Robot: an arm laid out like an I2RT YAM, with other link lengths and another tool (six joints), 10 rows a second.
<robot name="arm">
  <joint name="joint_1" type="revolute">
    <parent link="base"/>
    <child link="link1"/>
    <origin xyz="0 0 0.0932" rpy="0 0 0"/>
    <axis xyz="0 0 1"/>
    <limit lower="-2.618" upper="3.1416"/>
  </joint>
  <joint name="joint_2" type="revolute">
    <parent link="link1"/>
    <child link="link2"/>
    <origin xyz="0.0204 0.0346 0.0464" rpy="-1.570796 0 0"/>
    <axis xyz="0 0 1"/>
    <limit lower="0" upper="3.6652"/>
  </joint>
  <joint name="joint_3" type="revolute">
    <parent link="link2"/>
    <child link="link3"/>
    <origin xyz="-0.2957 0 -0.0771" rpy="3.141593 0 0"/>
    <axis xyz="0 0 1"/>
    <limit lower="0" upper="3.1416"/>
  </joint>
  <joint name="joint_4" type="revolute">
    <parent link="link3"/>
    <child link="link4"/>
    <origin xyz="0.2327 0.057 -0.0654" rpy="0 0 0"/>
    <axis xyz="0 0 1"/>
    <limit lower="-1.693" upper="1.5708"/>
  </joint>
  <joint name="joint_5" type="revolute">
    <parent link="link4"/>
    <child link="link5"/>
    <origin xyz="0.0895 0.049 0.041" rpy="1.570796 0 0"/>
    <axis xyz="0 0 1"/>
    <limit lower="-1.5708" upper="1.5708"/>
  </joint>
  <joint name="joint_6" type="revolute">
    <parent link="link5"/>
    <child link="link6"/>
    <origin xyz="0.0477 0 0.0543" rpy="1.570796 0 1.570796"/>
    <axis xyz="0 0 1"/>
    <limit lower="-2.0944" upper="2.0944"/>
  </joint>
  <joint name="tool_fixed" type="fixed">
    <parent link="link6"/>
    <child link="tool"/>
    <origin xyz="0.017 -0.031 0.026" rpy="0 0.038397 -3.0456"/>
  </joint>
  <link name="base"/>
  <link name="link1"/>
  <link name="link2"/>
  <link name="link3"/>
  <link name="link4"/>
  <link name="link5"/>
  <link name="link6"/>
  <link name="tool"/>
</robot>
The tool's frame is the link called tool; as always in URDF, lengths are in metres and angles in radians.
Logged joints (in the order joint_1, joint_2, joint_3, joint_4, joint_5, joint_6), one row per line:
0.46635 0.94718 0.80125 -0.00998 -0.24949 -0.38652
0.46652 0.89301 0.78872 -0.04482 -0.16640 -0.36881
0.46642 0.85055 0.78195 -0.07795 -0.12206 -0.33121
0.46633 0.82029 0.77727 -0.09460 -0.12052 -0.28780
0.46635 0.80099 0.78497 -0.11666 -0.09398 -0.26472
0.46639 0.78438 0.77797 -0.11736 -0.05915 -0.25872
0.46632 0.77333 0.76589 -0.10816 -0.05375 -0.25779
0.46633 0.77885 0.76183 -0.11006 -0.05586 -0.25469
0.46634 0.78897 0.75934 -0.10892 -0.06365 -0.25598
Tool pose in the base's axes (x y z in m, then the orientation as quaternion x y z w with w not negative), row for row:
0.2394 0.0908 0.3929 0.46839 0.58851 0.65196 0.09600
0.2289 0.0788 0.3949 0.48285 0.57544 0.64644 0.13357
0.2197 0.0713 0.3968 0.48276 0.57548 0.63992 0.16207
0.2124 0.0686 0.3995 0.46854 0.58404 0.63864 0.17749
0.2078 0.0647 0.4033 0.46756 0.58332 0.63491 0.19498
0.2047 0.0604 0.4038 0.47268 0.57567 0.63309 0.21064
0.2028 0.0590 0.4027 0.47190 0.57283 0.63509 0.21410
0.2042 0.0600 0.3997 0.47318 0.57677 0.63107 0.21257
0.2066 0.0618 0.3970 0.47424 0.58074 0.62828 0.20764
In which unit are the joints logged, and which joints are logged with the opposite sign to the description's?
The joints are logged in radians. Opposite sign: joint_6.
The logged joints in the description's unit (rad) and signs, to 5 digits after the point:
0.46635 0.94718 0.80125 -0.00998 -0.24949 0.38652
0.46652 0.89301 0.78872 -0.04482 -0.16640 0.36881
0.46642 0.85055 0.78195 -0.07795 -0.12206 0.33121
0.46633 0.82029 0.77727 -0.09460 -0.12052 0.28780
0.46635 0.80099 0.78497 -0.11666 -0.09398 0.26472
0.46639 0.78438 0.77797 -0.11736 -0.05915 0.25872
0.46632 0.77333 0.76589 -0.10816 -0.05375 0.25779
0.46633 0.77885 0.76183 -0.11006 -0.05586 0.25469
0.46634 0.78897 0.75934 -0.10892 -0.06365 0.25598

